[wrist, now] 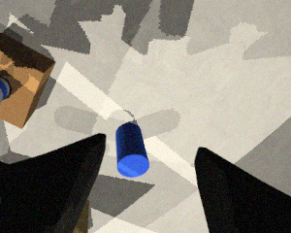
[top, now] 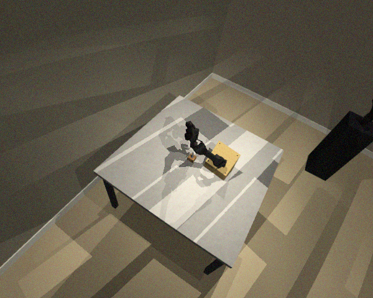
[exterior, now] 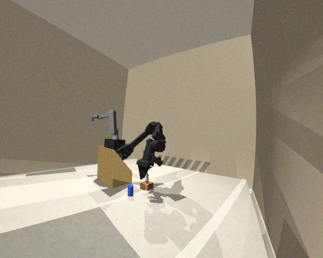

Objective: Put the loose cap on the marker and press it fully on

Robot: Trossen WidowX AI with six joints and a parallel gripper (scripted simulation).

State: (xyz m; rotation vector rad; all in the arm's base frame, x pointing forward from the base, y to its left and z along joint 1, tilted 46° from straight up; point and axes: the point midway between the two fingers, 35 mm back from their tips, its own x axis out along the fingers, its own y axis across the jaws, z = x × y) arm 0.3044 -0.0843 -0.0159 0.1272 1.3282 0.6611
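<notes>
Right now the blue cap is 60 mm behind my gripper tip, 30 mm to the right of it and 70 mm below it. Also, from my gripper tip: brown holder block (40 mm behind, 110 mm to the left, 80 mm below).
</notes>
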